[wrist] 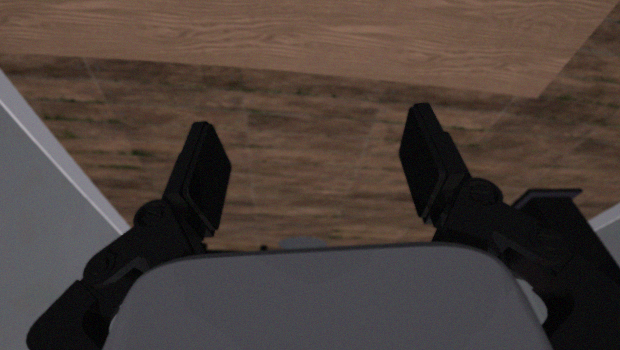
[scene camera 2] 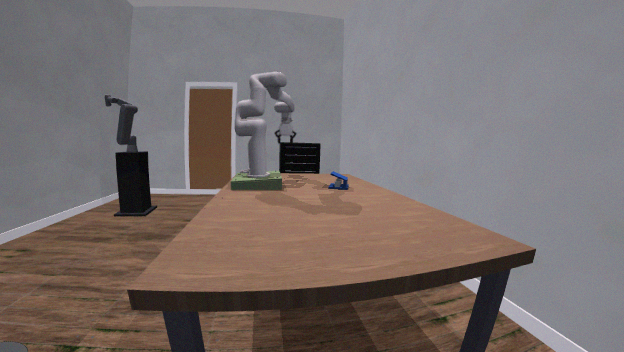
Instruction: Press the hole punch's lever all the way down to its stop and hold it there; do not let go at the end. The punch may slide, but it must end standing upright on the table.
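Where they show: gripper, fingertip midpoint: (wrist: 311,136) (scene camera 2: 285,143); arm's base, origin of the base link: (scene camera 2: 258,175).
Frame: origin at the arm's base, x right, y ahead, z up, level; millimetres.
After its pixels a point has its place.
Note:
The blue hole punch (scene camera 2: 339,181) @(x 133, y 428, z -16 mm) stands upright on the table (scene camera 2: 320,240) @(x 774, y 112, z -58 mm) (wrist: 300,40) @(x -507, y 227, z -58 mm), toward its far end in the scene view. Its lever is raised and slopes, with its higher end at the left. My gripper (scene camera 2: 285,141) @(x -446, y 222, z 180 mm) (wrist: 311,136) @(x -446, y 222, z 180 mm) is open, with its two black fingers wide apart and empty. In the scene view it hangs well above the table, up and to the left of the punch, and does not touch it. The punch does not show in the wrist view.
The arm stands on a green base (scene camera 2: 256,183) @(x 116, y -15, z -24 mm) at the table's left edge. A black slatted unit (scene camera 2: 300,158) is behind the table. A second arm stands on a black pedestal (scene camera 2: 133,182) at the left. The wrist view shows a table edge and the floor (wrist: 310,150).

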